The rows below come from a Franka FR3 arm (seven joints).
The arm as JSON. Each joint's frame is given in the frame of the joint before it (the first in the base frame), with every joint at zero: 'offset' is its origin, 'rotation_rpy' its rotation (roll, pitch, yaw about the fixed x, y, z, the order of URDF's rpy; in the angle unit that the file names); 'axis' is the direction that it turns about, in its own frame. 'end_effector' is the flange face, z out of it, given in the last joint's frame.
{
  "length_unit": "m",
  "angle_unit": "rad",
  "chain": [
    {
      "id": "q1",
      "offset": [
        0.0,
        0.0,
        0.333
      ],
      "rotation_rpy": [
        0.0,
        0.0,
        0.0
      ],
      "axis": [
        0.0,
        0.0,
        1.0
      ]
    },
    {
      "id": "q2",
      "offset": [
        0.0,
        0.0,
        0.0
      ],
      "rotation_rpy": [
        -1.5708,
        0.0,
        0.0
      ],
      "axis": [
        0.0,
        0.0,
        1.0
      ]
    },
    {
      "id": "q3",
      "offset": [
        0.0,
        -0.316,
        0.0
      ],
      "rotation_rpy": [
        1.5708,
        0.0,
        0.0
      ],
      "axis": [
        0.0,
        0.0,
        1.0
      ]
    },
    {
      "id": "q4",
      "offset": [
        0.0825,
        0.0,
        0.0
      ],
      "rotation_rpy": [
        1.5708,
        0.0,
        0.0
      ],
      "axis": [
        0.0,
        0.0,
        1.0
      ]
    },
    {
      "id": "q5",
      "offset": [
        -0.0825,
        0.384,
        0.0
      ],
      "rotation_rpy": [
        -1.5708,
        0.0,
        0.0
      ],
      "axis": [
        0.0,
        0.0,
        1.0
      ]
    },
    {
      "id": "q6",
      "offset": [
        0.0,
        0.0,
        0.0
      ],
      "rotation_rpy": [
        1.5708,
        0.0,
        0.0
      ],
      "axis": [
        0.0,
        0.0,
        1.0
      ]
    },
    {
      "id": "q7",
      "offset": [
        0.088,
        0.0,
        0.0
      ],
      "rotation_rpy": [
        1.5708,
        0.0,
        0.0
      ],
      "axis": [
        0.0,
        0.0,
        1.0
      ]
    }
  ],
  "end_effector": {
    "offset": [
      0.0,
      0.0,
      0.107
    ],
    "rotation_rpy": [
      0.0,
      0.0,
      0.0
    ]
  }
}
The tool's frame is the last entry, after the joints.
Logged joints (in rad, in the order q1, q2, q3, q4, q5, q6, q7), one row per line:
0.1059, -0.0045, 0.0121, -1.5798, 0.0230, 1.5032, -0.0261
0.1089, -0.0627, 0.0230, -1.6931, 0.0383, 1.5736, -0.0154
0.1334, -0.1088, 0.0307, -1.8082, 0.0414, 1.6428, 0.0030
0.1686, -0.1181, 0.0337, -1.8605, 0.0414, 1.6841, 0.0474
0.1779, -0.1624, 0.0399, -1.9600, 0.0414, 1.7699, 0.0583
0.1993, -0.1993, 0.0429, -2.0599, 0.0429, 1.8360, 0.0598
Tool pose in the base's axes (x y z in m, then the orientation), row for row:
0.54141, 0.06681, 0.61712, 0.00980, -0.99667, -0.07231, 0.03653
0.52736, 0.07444, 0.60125, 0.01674, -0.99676, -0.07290, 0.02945
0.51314, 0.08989, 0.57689, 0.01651, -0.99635, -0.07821, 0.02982
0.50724, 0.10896, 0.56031, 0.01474, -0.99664, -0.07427, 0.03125
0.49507, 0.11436, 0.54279, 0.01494, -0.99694, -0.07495, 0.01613
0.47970, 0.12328, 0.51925, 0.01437, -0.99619, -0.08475, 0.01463
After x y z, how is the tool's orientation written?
As a quaternion, w x y z.
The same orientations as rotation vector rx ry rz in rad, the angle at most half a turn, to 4 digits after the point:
-3.1117, -0.2258, 0.1141
-3.0985, -0.2266, 0.0915
-3.0977, -0.2432, 0.0927
-3.1020, -0.2312, 0.0973
-3.1026, -0.2332, 0.0502
-3.1013, -0.2638, 0.0455

